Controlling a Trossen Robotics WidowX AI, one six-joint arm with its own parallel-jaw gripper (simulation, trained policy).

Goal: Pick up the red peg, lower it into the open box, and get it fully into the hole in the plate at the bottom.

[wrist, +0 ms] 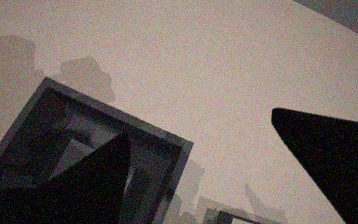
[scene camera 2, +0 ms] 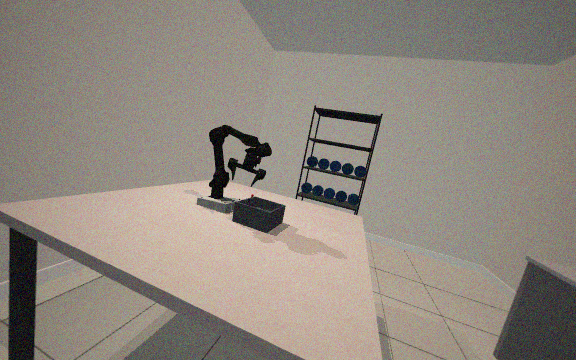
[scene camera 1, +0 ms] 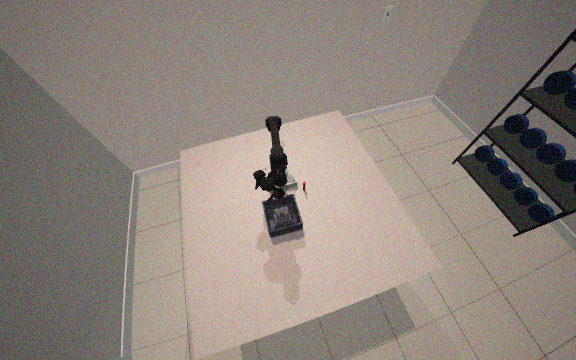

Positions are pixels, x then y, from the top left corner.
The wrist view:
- my gripper: 201, 127
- dark box: 55, 113
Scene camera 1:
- dark box: 289, 200
